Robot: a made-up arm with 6 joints.
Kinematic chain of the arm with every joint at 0, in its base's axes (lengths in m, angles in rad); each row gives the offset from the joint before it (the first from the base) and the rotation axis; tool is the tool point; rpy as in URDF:
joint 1: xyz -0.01 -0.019 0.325 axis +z
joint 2: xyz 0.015 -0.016 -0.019 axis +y
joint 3: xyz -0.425 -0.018 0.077 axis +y
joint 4: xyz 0.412 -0.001 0.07 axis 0.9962 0 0.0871
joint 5: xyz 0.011 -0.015 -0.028 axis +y
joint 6: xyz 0.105 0.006 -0.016 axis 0.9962 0 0.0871
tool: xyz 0.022 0.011 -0.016 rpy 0 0 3.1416
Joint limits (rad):
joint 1: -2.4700..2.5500
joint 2: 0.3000..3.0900
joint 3: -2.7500..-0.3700
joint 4: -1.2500..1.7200
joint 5: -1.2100..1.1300
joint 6: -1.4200..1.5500
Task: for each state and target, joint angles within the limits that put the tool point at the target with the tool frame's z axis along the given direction. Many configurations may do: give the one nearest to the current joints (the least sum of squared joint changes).
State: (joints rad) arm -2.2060 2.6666 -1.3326 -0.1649 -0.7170 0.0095
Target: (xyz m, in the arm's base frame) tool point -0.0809 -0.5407 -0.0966 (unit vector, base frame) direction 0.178 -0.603 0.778
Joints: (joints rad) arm -1.6660 2.6643 -1.0453 -0.2877 -0.9436 -0.0511
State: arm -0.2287 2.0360 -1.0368 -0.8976 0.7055 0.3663
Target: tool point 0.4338 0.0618 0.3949 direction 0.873 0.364 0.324
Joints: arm 0.4133 1.5055 -0.8420 -0.6101 0.6719 0.4858
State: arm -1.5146 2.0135 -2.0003 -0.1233 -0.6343 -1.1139
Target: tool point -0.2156 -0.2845 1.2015 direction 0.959 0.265 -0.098
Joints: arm -2.0792 1.4974 -2.3051 0.0229 -0.9582 -0.8074
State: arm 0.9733 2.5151 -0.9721 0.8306 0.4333 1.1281
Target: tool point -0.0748 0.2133 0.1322 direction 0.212 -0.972 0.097
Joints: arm 1.3995 2.2809 -0.3700 1.1524 1.1164 1.4605
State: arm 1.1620 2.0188 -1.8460 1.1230 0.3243 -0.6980
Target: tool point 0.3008 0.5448 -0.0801 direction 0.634 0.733 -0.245
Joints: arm 0.9419 2.8564 -1.7648 0.9012 0.8784 -0.5090
